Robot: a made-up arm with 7 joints.
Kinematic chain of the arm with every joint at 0, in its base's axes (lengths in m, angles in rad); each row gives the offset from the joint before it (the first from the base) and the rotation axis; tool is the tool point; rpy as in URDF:
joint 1: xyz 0 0 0.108 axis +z
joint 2: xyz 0 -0.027 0.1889 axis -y
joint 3: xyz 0 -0.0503 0.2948 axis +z
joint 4: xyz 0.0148 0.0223 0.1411 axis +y
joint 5: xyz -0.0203 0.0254 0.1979 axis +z
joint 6: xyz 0 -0.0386 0.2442 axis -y
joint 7: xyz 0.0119 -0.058 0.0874 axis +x
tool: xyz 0 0 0 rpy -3.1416 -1.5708 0
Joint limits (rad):
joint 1: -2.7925..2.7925
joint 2: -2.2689..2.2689
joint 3: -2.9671..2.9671
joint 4: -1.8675..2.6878
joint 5: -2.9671..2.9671
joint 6: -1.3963..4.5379
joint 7: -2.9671..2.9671
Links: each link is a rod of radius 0.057 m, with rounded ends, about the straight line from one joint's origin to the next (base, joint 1, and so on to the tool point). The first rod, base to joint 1, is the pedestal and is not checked.
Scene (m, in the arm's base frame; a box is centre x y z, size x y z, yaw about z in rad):
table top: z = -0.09
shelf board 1: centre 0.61 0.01 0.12 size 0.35 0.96 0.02 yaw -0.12
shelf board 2: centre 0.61 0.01 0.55 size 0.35 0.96 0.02 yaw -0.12
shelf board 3: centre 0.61 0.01 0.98 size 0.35 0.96 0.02 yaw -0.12
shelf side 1: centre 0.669 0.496 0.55 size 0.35 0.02 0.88 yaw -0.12
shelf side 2: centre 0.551 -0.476 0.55 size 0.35 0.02 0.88 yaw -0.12
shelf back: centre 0.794 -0.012 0.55 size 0.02 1 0.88 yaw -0.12
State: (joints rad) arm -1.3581 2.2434 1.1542 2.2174 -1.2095 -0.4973 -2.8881
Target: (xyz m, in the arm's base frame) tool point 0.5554 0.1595 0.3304
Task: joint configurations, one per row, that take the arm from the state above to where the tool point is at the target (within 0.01 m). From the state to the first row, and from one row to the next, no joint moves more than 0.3 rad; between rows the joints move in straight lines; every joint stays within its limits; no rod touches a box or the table.
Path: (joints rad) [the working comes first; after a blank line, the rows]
Joints at the target: -2.0497 2.0140 1.2274 1.9352 -1.2792 -0.3806 -2.8881
Straight joint move there: clear.

1: -1.5886 2.1669 1.1786 2.1233 -1.2327 -0.4584 -2.8881
2: -1.8192 2.0905 1.2030 2.0293 -1.2560 -0.4195 -2.8881
3: -2.0497 2.0140 1.2274 1.9352 -1.2792 -0.3806 -2.8881

